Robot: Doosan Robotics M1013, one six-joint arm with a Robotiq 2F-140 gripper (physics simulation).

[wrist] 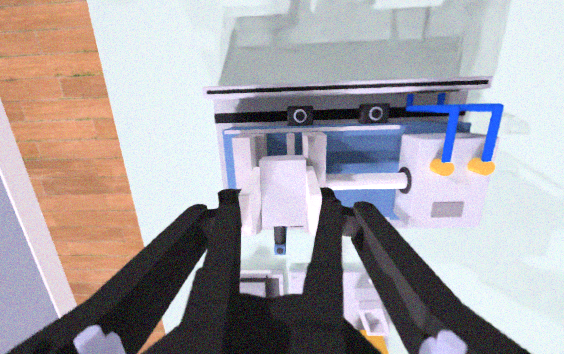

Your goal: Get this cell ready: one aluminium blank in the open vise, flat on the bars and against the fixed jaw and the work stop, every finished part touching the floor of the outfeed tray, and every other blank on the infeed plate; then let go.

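Frame: origin at the arm's base, x ahead, y left, z up, level; centimetres.
Seen in the pictures: gripper, fingertip midpoint: (283, 181).
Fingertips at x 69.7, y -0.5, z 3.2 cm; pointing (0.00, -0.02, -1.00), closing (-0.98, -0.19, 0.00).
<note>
Offsets run from my fingertips to a thing's top centre. "pt": to the spot under its first point. Level surfaces: height alone.
My gripper (283, 181) is shut on a pale grey aluminium blank @(dx -0.1, dy +0.6, dz +2.5 cm) (283, 182), held between its two fingertips. The vise shows beyond it, with a pale left jaw (242, 150) and a right jaw (316, 149) joined to a white rod @(dx -8.1, dy -0.9, dz -1.1 cm) (367, 181). The blank appears in line with the space between the jaws. Its underside, the bars and any contact with the jaw or stop are hidden. A short dark rod with a blue end @(pt dx -0.9, dy +7.4, dz +0.2 cm) (280, 249) shows just below the blank. Two pale trays or plates @(pt dx -5.0, dy +19.3, dz -8.9 cm) (296, 282) at the bottom are partly hidden by the fingers; I cannot tell which is which.
A grey box @(pt dx -15.2, dy -2.1, dz -0.1 cm) (445, 187) with blue pipes @(pt dx -12.9, dy -6.8, dz +1.3 cm) (451, 135) and yellow ends stands right of the jaws. A pale ledge with a black strip @(dz -4.7 cm) (350, 88) and two dark round-faced fittings (300, 115) (375, 113) run behind. Brown wooden flooring (75, 150) is at left.
</note>
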